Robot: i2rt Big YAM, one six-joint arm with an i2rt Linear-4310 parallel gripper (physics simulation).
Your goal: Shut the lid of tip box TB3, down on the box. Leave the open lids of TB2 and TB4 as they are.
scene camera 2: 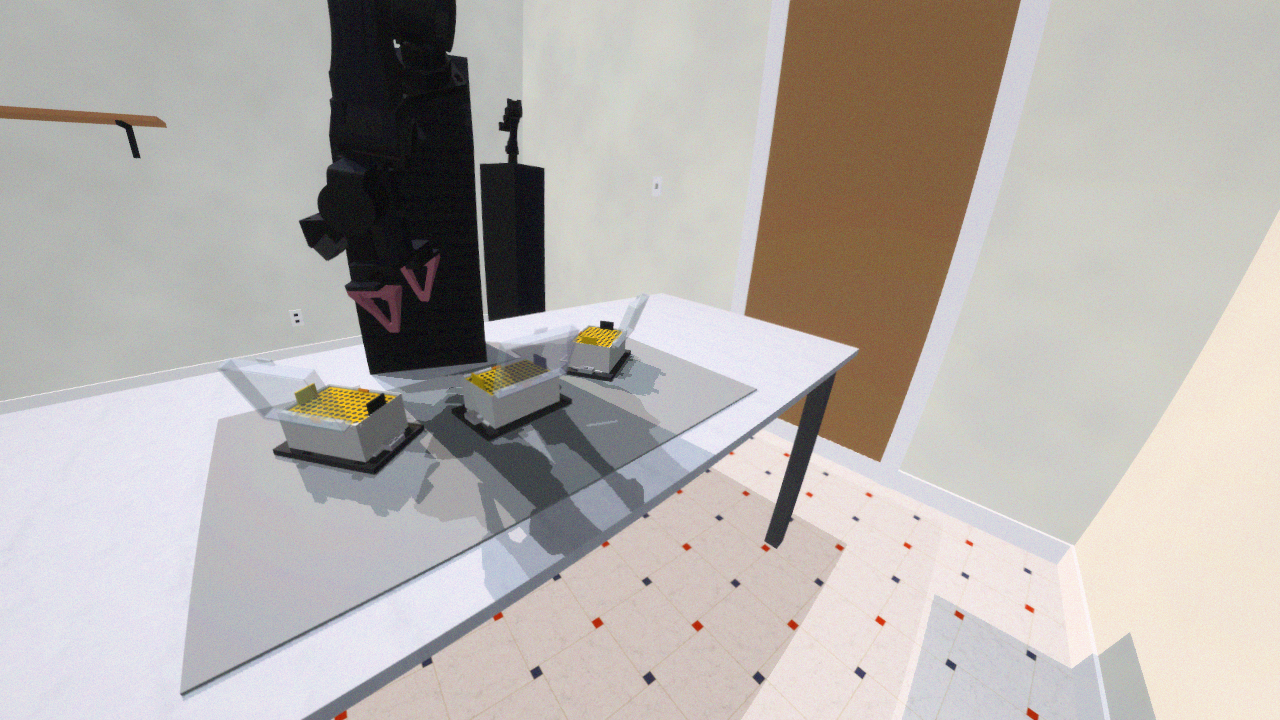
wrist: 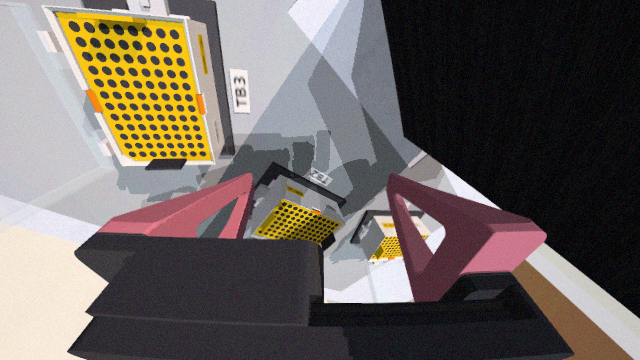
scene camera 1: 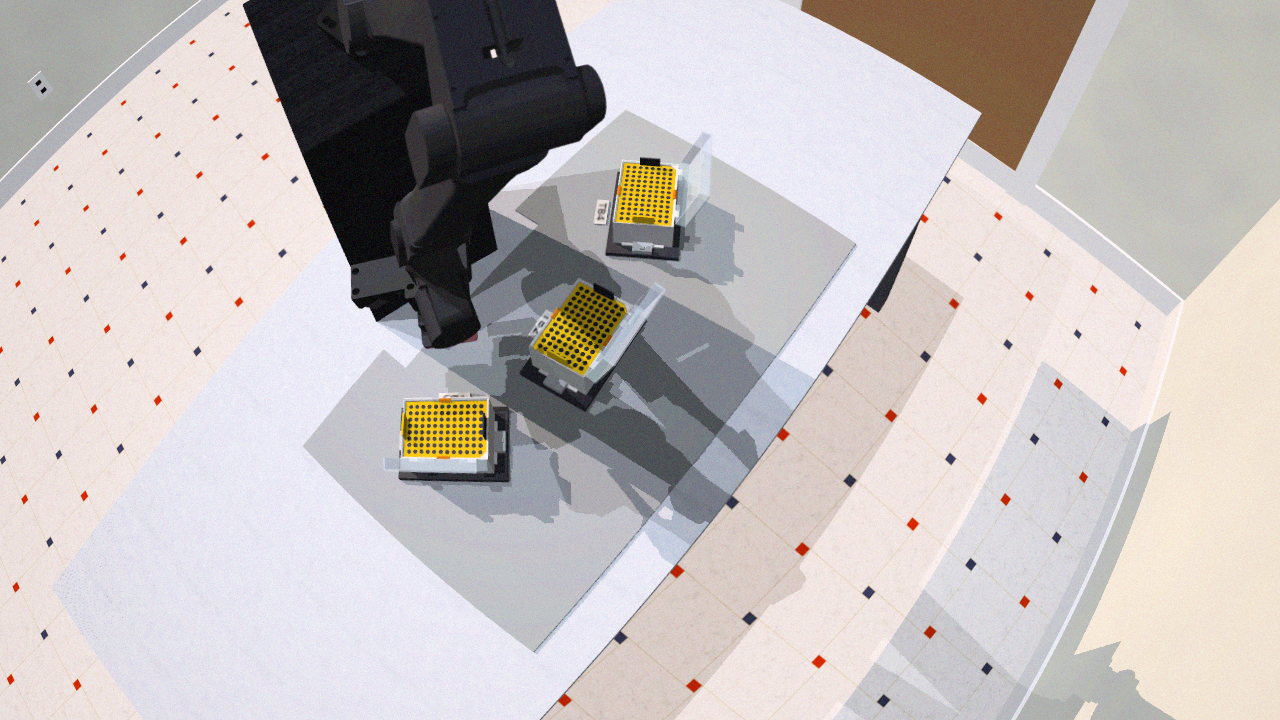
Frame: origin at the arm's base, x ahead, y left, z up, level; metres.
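Seen in the pictures: gripper, between the fingertips: [scene camera 2: 410, 315] [wrist: 320, 180]; arm's base, origin of its link: [scene camera 2: 425, 81].
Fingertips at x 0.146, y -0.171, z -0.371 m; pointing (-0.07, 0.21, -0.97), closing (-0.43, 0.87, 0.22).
Pixels of each thing's top centre, then the offset from my fingertips to it. "spot": a spot on its surface instead. Level surfaces: height alone.
- Tip box TB3, centre of its top: [wrist: 138, 107] [scene camera 1: 441, 423] [scene camera 2: 338, 393] dx +0.020, dy -0.133, dz -0.068 m
- TB2, centre of its top: [scene camera 1: 580, 320] [wrist: 301, 237] [scene camera 2: 510, 365] dx +0.143, dy +0.057, dz -0.068 m
- TB4, centre of its top: [scene camera 1: 646, 186] [scene camera 2: 598, 328] [wrist: 403, 253] dx +0.160, dy +0.294, dz -0.068 m
- TB2's lid, a spot on its surface: [scene camera 1: 626, 335] spot: dx +0.217, dy +0.019, dz +0.001 m
- TB4's lid, a spot on its surface: [scene camera 1: 696, 183] spot: dx +0.229, dy +0.306, dz -0.048 m
- grey mat, height of its surface: dz -0.143 m
- white table, height of its surface: dz -0.145 m
Tip box TB3 [scene camera 1: 445, 428] [scene camera 2: 335, 436] [wrist: 140, 90], with a yellow rack, stands on a dark base. Its clear lid [scene camera 1: 438, 464] [scene camera 2: 255, 392] [wrist: 62, 95] is open, tilted out from one long side. TB2 [scene camera 1: 577, 331] [scene camera 2: 512, 404] [wrist: 297, 220] is in the middle and TB4 [scene camera 1: 646, 192] [scene camera 2: 597, 358] [wrist: 384, 246] farthest right in scene camera 2. TB2's lid [scene camera 1: 626, 335] and TB4's lid [scene camera 1: 696, 183] [scene camera 2: 636, 315] stand open. My gripper [scene camera 2: 409, 315] [wrist: 320, 180] is open and empty, high above the boxes. Its fingers are mostly hidden in scene camera 1.
The boxes stand on a grey mat [scene camera 1: 554, 573] [scene camera 2: 268, 573] on a white table [scene camera 1: 223, 501] [scene camera 2: 80, 501]. A black pedestal [scene camera 1: 313, 161] [scene camera 2: 434, 259] [wrist: 510, 100] stands behind. A dark pillar [scene camera 2: 512, 241] with a small arm is farther back. The arm hangs over the table beside the pedestal.
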